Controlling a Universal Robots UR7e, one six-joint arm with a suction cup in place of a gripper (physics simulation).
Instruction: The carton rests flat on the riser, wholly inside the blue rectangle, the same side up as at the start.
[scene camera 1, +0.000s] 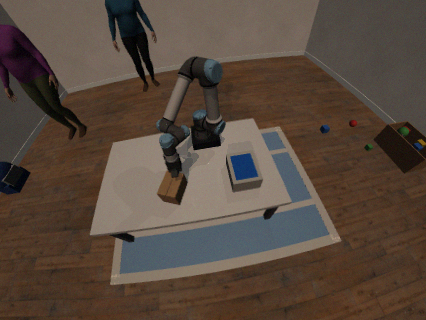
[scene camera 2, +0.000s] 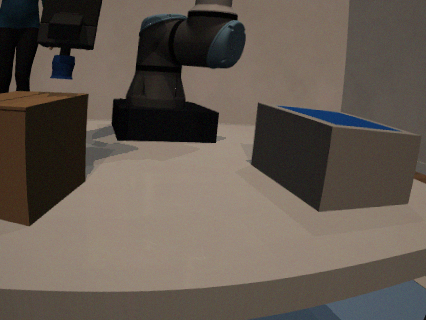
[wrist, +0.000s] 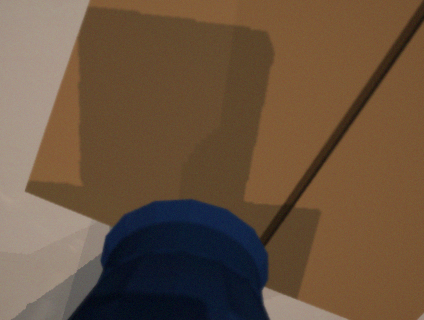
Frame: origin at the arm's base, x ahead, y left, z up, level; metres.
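Where they show: hand, its tool point: (scene camera 2: 61, 78) (wrist: 184, 271); arm's base, origin of its link: (scene camera 1: 202, 134) (scene camera 2: 154, 104).
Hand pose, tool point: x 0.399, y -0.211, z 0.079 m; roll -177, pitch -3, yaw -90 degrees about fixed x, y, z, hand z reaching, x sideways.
Things, the pixels of their centre, and the offset from my tool point. Level surfaces: height alone.
- brown carton, middle of its body: (wrist: 329, 3) (scene camera 2: 20, 146) (scene camera 1: 173, 187) dy -0.049, dx +0.064, dz -0.086 m
- grey riser, middle of its body: (scene camera 2: 333, 151) (scene camera 1: 243, 170) dy +0.455, dx +0.016, dz -0.091 m
- blue rectangle, middle of its body: (scene camera 2: 337, 117) (scene camera 1: 243, 166) dy +0.455, dx +0.016, dz -0.032 m
- white table, height of its surface: dz -0.151 m
The brown carton (scene camera 1: 172, 188) (scene camera 2: 56, 155) (wrist: 325, 100) stands upright on the white table, left of the riser and apart from it. A dark seam runs across its top. The grey riser (scene camera 1: 247, 185) (scene camera 2: 370, 170) stands on the table at the right, with the blue rectangle (scene camera 1: 244, 166) (scene camera 2: 340, 118) on its top; no carton is on it. My gripper, a blue suction cup (scene camera 2: 63, 77) (wrist: 186, 215), is open and holds nothing. In scene camera 2 it hangs above the level of the carton's top, with a gap. In the wrist view it overlaps the carton's near edge.
The white table (scene camera 1: 130, 200) (scene camera 2: 175, 230) bears the arm's black base (scene camera 1: 206, 141) (scene camera 2: 165, 125) behind, between carton and riser. Two people (scene camera 1: 129, 30) (scene camera 1: 25, 60) stand behind and left of the table. A brown toy box (scene camera 1: 398, 149) and small toys lie on the floor at the right.
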